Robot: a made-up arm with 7 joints. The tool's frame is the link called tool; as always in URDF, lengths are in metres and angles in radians. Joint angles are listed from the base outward. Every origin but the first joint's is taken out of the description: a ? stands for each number. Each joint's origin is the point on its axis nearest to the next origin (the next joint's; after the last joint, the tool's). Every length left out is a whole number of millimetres.
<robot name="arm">
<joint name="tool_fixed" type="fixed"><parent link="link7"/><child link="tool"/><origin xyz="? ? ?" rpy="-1.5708 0 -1.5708"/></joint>
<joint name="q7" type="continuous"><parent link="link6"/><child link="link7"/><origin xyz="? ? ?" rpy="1.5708 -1.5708 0"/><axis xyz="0 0 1"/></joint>
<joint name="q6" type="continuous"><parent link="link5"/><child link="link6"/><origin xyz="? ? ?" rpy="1.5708 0 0"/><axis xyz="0 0 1"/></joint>
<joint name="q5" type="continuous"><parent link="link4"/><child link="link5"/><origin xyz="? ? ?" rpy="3.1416 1.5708 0"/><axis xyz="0 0 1"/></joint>
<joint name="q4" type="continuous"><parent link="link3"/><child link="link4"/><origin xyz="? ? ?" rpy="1.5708 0 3.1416"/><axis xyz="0 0 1"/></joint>
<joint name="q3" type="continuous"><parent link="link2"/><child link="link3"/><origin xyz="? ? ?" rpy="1.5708 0 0"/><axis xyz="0 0 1"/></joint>
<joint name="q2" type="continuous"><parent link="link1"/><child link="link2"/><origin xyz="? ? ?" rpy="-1.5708 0 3.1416"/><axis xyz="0 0 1"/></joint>
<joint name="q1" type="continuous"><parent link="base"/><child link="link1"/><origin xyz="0 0 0.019" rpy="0 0 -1.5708"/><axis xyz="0 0 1"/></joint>
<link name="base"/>
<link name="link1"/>
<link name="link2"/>
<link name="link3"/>
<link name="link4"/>
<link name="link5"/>
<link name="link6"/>
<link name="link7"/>
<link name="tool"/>
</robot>
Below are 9 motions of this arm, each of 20 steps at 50 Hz.
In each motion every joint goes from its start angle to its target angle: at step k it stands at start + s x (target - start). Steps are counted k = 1, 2, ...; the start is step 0. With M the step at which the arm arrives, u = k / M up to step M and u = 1 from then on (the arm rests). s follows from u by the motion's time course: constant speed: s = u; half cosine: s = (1 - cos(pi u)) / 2; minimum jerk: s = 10 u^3 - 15 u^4 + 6 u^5.
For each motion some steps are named. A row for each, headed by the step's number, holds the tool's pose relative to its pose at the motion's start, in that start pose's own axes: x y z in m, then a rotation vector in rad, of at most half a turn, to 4 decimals.
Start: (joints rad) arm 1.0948 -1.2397 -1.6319 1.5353 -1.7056 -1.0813 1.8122
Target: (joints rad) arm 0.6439 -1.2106 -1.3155 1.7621 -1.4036 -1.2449 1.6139
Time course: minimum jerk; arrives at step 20
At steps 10, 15, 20:
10: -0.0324 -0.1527 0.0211 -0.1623 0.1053 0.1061
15: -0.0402 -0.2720 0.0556 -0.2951 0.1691 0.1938
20: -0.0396 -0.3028 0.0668 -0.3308 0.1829 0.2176

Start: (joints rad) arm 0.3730 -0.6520 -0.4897 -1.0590 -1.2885 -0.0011 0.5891
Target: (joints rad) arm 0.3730 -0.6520 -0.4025 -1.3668 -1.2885 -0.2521 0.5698
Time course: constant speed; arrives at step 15
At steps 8, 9, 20:
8: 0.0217 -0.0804 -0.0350 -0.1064 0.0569 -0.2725
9: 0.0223 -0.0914 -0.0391 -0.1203 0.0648 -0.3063
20: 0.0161 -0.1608 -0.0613 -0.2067 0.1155 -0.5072

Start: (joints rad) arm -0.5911 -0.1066 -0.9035 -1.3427 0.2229 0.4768 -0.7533
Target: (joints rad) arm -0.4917 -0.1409 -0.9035 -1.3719 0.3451 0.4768 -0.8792
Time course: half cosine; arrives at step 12
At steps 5, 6, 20:
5: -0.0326 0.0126 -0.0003 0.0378 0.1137 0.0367
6: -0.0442 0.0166 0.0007 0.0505 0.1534 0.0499
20: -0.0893 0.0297 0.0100 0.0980 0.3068 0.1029

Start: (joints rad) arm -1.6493 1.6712 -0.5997 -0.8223 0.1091 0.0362 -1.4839
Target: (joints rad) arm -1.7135 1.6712 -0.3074 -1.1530 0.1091 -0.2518 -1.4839
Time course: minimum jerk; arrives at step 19
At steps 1, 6, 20:
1: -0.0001 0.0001 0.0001 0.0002 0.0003 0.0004
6: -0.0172 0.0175 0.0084 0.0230 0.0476 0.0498
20: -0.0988 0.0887 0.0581 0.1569 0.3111 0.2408

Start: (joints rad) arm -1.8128 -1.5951 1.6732 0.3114 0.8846 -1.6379 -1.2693
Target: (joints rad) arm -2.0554 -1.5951 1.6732 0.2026 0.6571 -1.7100 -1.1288
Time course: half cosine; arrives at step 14
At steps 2, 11, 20:
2: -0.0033 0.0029 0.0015 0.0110 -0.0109 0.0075
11: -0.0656 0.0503 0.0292 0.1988 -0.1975 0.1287
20: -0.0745 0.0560 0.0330 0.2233 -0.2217 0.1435

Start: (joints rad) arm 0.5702 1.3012 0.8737 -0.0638 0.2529 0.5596 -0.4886
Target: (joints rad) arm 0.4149 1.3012 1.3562 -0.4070 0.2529 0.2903 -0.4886
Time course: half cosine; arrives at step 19
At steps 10, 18, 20:
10: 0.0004 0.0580 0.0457 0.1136 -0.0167 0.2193
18: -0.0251 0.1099 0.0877 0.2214 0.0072 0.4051
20: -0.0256 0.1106 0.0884 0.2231 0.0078 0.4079

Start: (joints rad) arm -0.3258 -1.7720 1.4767 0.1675 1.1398 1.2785 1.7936
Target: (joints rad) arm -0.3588 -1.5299 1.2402 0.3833 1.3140 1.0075 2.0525
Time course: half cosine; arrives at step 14
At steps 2, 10, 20:
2: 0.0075 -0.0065 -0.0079 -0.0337 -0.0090 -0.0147
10: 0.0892 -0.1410 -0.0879 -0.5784 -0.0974 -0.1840
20: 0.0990 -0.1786 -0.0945 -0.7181 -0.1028 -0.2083

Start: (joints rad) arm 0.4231 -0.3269 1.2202 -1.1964 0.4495 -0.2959 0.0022
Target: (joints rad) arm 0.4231 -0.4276 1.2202 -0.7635 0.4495 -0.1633 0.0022
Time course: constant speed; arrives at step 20
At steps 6, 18, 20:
6: 0.0068 -0.0547 -0.0095 -0.1110 -0.0440 0.0112
18: 0.0212 -0.1657 -0.0112 -0.3332 -0.1276 0.0281
20: 0.0236 -0.1842 -0.0092 -0.3702 -0.1410 0.0299

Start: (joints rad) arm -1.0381 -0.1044 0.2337 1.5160 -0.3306 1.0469 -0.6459
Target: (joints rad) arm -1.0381 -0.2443 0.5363 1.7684 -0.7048 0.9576 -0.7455
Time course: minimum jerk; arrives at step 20
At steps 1, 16, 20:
1: 0.0002 -0.0003 -0.0001 -0.0005 -0.0002 -0.0005
16: 0.1199 -0.2322 0.0152 -0.4115 -0.1363 -0.4514
20: 0.1232 -0.2460 0.0202 -0.4347 -0.1445 -0.4810

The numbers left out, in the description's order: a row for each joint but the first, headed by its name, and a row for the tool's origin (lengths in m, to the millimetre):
tool: -0.297 -0.06 0
q7: 0.042 0.301 0
q6: 0.106 0.133 0
q5: 0.15 0.03 0
q4: -0.069 0.038 0
q3: -0.092 -0.245 0
q2: 0.161 -0.07 0

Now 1 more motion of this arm.
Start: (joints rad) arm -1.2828 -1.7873 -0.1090 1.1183 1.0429 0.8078 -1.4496
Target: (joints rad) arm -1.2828 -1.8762 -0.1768 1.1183 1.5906 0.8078 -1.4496
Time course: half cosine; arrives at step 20
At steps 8, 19, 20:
8: -0.0600 0.0211 -0.0173 -0.0045 0.1326 0.1681
19: -0.1873 0.0248 -0.0272 -0.0240 0.3925 0.4751
20: -0.1885 0.0246 -0.0271 -0.0243 0.3950 0.4780

